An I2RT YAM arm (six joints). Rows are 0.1 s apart.
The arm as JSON. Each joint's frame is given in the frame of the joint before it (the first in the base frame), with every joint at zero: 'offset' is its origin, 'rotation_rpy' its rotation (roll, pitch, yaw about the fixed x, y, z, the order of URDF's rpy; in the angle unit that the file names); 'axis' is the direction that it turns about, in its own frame. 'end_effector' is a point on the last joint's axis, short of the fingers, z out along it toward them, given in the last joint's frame.
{
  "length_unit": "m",
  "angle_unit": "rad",
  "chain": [
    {
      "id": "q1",
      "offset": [
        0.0,
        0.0,
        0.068
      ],
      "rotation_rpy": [
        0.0,
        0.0,
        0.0
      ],
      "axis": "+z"
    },
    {
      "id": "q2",
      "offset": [
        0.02,
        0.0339,
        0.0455
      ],
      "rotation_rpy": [
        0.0,
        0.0,
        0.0
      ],
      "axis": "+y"
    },
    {
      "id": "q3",
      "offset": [
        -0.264,
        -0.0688,
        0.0
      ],
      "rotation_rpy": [
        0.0,
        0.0,
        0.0
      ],
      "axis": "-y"
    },
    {
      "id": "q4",
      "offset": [
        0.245,
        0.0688,
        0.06
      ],
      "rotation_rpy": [
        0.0,
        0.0,
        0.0
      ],
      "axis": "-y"
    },
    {
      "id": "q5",
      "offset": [
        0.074,
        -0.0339,
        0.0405
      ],
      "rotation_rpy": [
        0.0,
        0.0,
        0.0
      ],
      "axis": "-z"
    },
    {
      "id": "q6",
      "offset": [
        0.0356,
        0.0,
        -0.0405
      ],
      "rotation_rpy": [
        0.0,
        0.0,
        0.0
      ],
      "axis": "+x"
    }
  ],
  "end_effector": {
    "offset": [
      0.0,
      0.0,
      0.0
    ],
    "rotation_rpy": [
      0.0,
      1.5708,
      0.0
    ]
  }
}
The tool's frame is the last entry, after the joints.
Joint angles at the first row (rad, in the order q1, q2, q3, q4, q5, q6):
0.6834, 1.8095, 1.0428, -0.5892, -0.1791, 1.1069
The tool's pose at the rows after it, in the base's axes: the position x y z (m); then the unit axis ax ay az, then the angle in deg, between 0 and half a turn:
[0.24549, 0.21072, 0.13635, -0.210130, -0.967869, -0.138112, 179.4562]
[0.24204, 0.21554, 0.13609, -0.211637, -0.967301, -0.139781, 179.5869]
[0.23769, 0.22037, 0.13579, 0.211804, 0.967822, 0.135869, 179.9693]
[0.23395, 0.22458, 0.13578, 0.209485, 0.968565, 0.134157, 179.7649]
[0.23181, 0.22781, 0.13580, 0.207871, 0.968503, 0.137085, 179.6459]
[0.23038, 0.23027, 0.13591, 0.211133, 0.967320, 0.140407, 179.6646]
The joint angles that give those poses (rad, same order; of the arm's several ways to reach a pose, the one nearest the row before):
0.6899, 1.8095, 1.0412, -0.5884, -0.1776, 1.1366
0.7086, 1.8095, 1.0393, -0.5789, -0.1734, 1.1587
0.7304, 1.8095, 1.0382, -0.5762, -0.1577, 1.1790
0.7486, 1.8095, 1.0382, -0.5747, -0.1494, 1.1915
0.7605, 1.8095, 1.0374, -0.5663, -0.1486, 1.2007
0.7689, 1.8095, 1.0370, -0.5587, -0.1497, 1.2167

